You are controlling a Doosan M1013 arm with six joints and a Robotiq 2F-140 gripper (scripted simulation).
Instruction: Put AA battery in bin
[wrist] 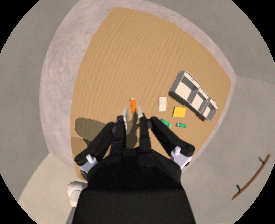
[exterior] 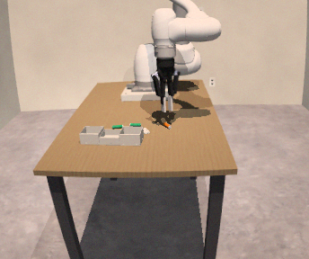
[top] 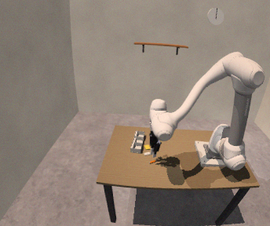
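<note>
The orange-and-white AA battery is 10 cm below my hand. Also, from my hand: small white piece (5 cm ahead, 9 cm to the right, 10 cm below); green AA battery (1 cm behind, 14 cm to the right, 10 cm below); yellow block (5 cm ahead, 17 cm to the right, 10 cm below).
</note>
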